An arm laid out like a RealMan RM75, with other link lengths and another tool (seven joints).
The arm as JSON. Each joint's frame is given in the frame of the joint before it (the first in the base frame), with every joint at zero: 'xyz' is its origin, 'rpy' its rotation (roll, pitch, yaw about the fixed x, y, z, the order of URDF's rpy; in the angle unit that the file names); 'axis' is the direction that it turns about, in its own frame. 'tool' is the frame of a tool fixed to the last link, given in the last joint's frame.
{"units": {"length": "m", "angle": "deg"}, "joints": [
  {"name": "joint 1", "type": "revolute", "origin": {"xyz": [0.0, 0.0, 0.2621], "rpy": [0.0, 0.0, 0.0]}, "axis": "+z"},
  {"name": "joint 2", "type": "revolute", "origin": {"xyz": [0.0, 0.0, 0.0], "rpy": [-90.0, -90.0, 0.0]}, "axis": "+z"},
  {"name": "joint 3", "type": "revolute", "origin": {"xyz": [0.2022, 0.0, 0.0], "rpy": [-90.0, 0.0, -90.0]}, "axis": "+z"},
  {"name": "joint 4", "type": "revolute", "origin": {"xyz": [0.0, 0.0, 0.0], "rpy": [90.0, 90.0, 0.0]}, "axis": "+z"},
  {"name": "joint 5", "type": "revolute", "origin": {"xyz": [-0.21, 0.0, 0.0], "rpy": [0.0, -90.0, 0.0]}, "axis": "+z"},
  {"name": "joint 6", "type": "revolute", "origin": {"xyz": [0.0, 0.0, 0.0], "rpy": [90.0, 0.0, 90.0]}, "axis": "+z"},
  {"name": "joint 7", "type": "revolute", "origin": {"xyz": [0.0, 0.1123, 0.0], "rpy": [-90.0, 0.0, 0.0]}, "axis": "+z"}
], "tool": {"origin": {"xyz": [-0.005, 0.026, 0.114], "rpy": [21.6, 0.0, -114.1]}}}
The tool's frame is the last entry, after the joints.
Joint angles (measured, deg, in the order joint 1, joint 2, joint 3, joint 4, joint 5, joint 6, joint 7), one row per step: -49.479, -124.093, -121.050, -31.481, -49.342, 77.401, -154.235; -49.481, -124.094, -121.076, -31.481, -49.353, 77.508, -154.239; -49.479, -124.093, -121.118, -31.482, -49.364, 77.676, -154.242; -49.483, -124.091, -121.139, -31.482, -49.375, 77.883, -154.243; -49.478, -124.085, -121.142, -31.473, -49.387, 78.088, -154.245; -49.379, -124.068, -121.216, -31.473, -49.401, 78.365, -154.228; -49.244, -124.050, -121.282, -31.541, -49.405, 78.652, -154.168; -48.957, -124.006, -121.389, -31.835, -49.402, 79.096, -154.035; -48.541, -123.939, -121.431, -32.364, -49.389, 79.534, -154.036; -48.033, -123.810, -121.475, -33.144, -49.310, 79.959, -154.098; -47.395, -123.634, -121.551, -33.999, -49.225, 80.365, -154.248; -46.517, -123.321, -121.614, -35.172, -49.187, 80.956, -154.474; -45.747, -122.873, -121.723, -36.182, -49.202, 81.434, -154.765; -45.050, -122.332, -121.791, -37.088, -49.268, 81.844, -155.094; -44.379, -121.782, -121.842, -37.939, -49.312, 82.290, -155.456; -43.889, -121.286, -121.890, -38.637, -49.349, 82.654, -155.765; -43.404, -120.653, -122.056, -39.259, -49.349, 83.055, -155.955; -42.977, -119.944, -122.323, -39.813, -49.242, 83.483, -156.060
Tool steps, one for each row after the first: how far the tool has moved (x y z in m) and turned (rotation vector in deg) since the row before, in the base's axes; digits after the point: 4 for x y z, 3 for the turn. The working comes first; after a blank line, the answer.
Tool pose at each row, in the base's axes (x y z in m, rotation vector in deg; the steps are taken from these numbers as rounded here): -0.1687, 0.3291, -0.1321, -159.501, -17.058, -0.132; -0.1685, 0.3288, -0.1321, -159.590, -17.099, -0.188; -0.1683, 0.3282, -0.1321, -159.728, -17.163, -0.267; -0.1680, 0.3275, -0.1321, -159.917, -17.202, -0.337; -0.1678, 0.3267, -0.1321, -160.115, -17.247, -0.385; -0.1681, 0.3256, -0.1319, -160.317, -17.455, -0.486; -0.1684, 0.3246, -0.1316, -160.493, -17.571, -0.596; -0.1689, 0.3238, -0.1305, -160.631, -17.601, -0.796; -0.1698, 0.3235, -0.1287, -160.611, -17.681, -0.906; -0.1712, 0.3243, -0.1260, -160.372, -17.660, -0.902; -0.1733, 0.3252, -0.1227, -159.987, -17.873, -0.825; -0.1765, 0.3266, -0.1178, -159.445, -18.181, -0.708; -0.1799, 0.3286, -0.1123, -158.758, -18.615, -0.504; -0.1835, 0.3310, -0.1065, -158.021, -19.059, -0.206; -0.1873, 0.3329, -0.1008, -157.363, -19.535, 0.167; -0.1903, 0.3348, -0.0958, -156.795, -19.845, 0.503; -0.1940, 0.3370, -0.0899, -156.153, -20.108, 0.903; -0.1982, 0.3394, -0.0835, -155.494, -20.264, 1.416

0.0002, -0.0003, 0.0000, -0.088, -0.052, 0.015; 0.0002, -0.0006, 0.0000, -0.137, -0.075, 0.024; 0.0003, -0.0007, 0.0000, -0.186, -0.071, 0.004; 0.0002, -0.0008, 0.0000, -0.197, -0.057, 0.010; -0.0003, -0.0011, 0.0002, -0.213, -0.114, 0.116; -0.0003, -0.0010, 0.0003, -0.178, -0.106, 0.053; -0.0005, -0.0008, 0.0011, -0.125, -0.154, -0.013; -0.0009, -0.0003, 0.0018, 0.020, -0.084, 0.044; -0.0014, 0.0008, 0.0027, 0.238, 0.027, 0.005; -0.0021, 0.0009, 0.0033, 0.354, 0.062, 0.186; -0.0032, 0.0014, 0.0049, 0.496, 0.092, 0.270; -0.0034, 0.0020, 0.0055, 0.619, 0.150, 0.381; -0.0036, 0.0024, 0.0058, 0.658, 0.219, 0.406; -0.0038, 0.0019, 0.0057, 0.568, 0.259, 0.434; -0.0030, 0.0019, 0.0050, 0.498, 0.249, 0.308; -0.0037, 0.0022, 0.0059, 0.568, 0.309, 0.292; -0.0042, 0.0024, 0.0064, 0.584, 0.407, 0.236
